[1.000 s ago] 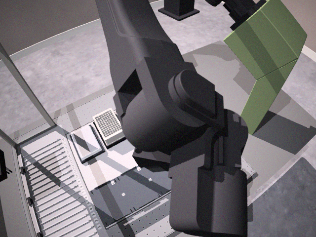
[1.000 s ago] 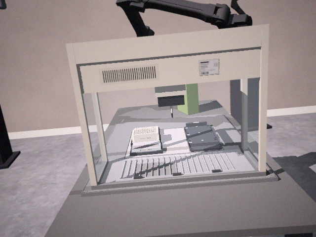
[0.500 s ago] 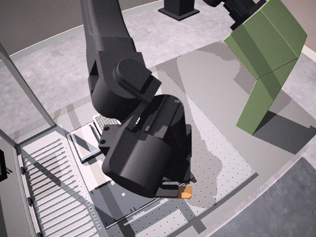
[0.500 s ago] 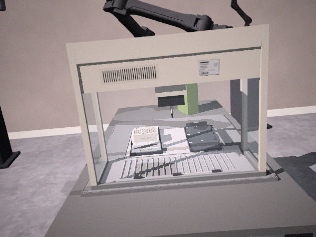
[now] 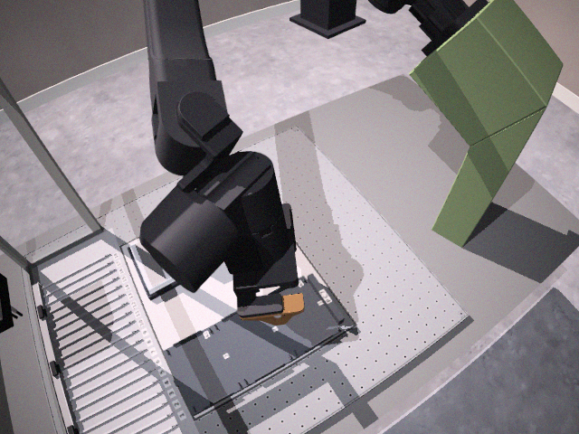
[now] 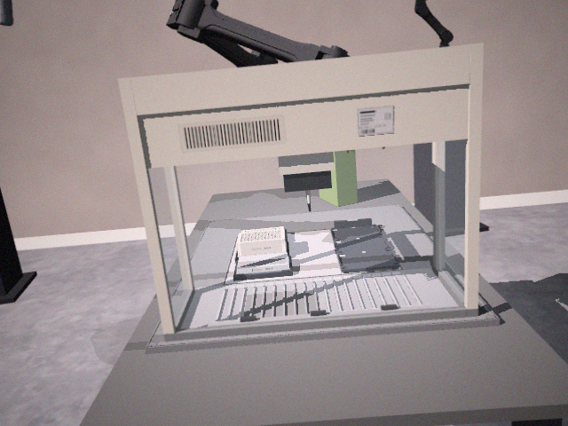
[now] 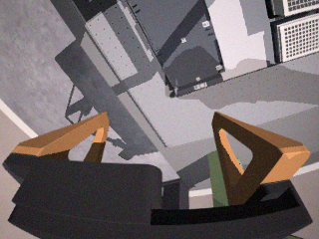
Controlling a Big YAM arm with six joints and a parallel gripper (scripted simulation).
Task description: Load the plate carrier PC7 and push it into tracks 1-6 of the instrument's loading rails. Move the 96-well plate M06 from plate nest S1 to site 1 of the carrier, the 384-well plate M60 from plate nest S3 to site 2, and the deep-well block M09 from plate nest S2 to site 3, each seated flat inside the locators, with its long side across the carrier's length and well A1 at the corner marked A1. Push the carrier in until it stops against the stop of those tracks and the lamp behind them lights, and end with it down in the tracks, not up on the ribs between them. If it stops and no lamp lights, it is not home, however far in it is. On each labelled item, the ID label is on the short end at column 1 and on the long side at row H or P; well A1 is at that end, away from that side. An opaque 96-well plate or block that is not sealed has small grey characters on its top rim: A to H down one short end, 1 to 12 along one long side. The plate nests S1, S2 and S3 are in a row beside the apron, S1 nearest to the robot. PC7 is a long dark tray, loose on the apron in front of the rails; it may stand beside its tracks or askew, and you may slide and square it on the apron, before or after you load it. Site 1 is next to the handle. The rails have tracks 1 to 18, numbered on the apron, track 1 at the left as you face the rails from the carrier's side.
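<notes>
Right now my hand is 2 cm past the nest S2, 29 cm to the left of it and 25 cm above it. Round my hand: dark nest S1 (12 cm behind, 28 cm to the right, 25 cm below); dark carrier PC7 (4 cm ahead, 4 cm to the right, 24 cm below); dark nest S3 (9 cm ahead, 31 cm to the right, 25 cm below).
</notes>
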